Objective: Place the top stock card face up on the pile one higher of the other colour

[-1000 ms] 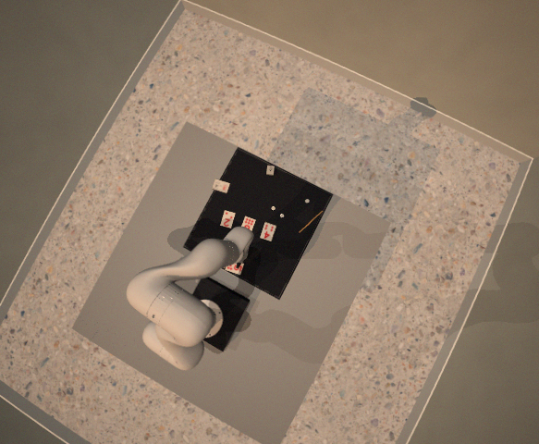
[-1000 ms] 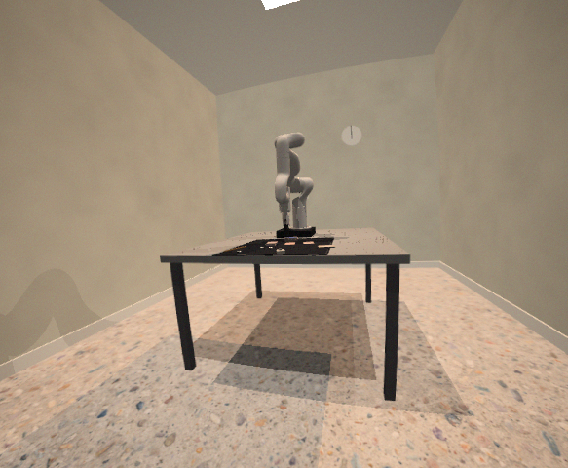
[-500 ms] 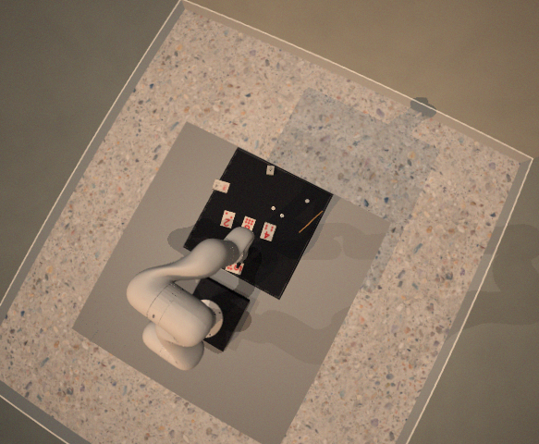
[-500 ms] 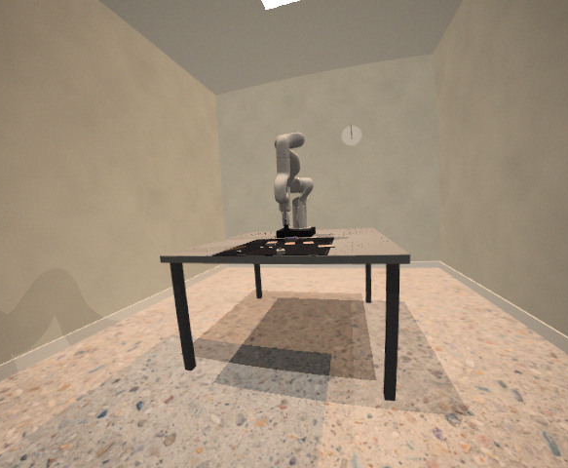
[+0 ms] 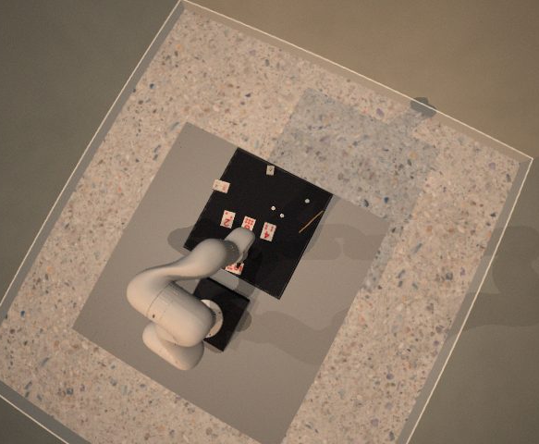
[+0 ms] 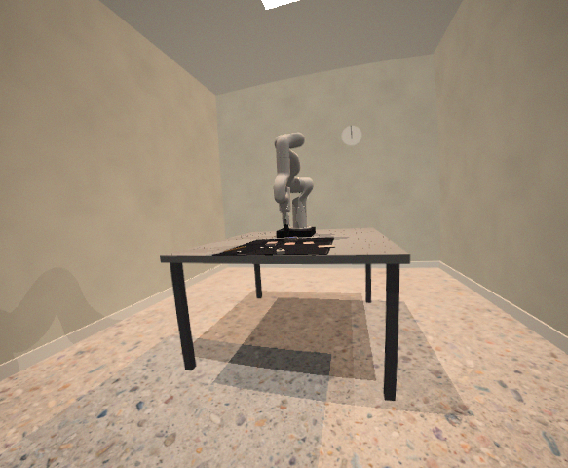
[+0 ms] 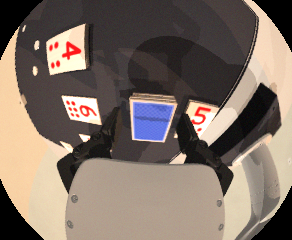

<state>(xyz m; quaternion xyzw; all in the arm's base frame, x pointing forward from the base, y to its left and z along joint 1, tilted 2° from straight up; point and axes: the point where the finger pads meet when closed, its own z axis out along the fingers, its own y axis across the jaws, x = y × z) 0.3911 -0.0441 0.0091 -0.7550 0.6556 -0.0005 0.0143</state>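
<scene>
My gripper is now 10 cm past the red 5 card, 5 cm above it and 2 cm to the right of it. The rest, counted from my hand: black card cloth (18 cm ahead, 7 cm below, 1 cm to the left); thin wooden stick (29 cm ahead, 26 cm to the right, 5 cm below); small block (47 cm ahead, 5 cm to the left, 4 cm below).
</scene>
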